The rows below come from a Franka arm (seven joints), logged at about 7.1 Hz.
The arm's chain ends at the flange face. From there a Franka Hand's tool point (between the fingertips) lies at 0.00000 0.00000 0.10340 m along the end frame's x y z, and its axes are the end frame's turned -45 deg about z.
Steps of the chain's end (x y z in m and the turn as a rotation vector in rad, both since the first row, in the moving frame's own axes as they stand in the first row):
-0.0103 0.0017 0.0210 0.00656 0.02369 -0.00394
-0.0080 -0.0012 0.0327 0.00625 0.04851 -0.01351
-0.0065 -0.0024 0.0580 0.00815 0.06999 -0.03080
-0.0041 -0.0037 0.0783 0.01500 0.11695 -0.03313
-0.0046 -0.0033 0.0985 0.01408 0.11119 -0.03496
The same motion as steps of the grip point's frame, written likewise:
-0.0063 -0.0048 0.0210 -0.01211 0.02139 -0.00394
-0.0008 -0.0034 0.0326 -0.02988 0.03872 -0.01351
0.0029 -0.0019 0.0577 -0.04373 0.05525 -0.03080
0.0095 0.0018 0.0776 -0.07209 0.09330 -0.03313
0.0083 0.0013 0.0979 -0.06867 0.08858 -0.03496

